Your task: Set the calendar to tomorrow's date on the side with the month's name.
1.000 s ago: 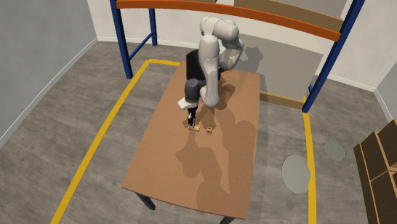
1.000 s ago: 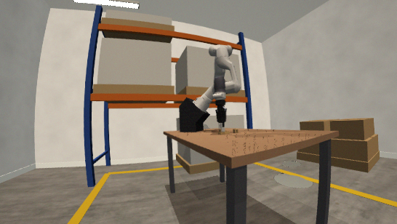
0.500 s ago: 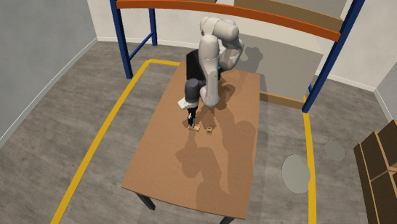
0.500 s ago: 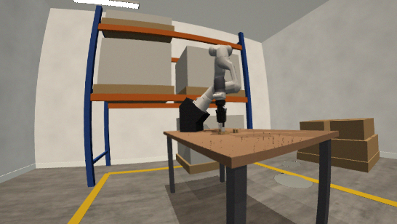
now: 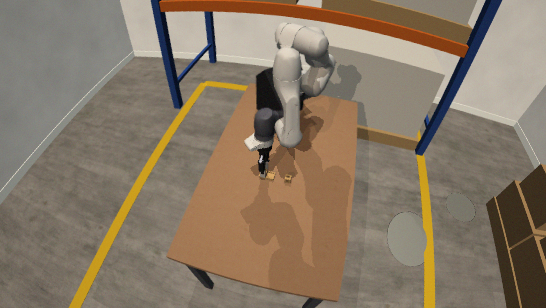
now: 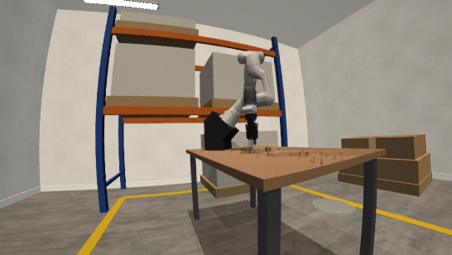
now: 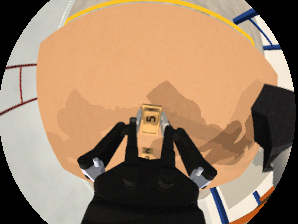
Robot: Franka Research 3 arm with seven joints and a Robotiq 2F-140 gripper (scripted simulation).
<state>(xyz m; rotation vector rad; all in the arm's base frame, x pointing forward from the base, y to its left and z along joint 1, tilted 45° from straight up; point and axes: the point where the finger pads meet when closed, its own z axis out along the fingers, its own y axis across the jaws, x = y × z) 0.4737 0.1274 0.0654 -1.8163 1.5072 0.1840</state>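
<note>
Right now the wooden tray is 10 mm behind my hand, 20 mm to the left of it and 40 mm below it.
</note>
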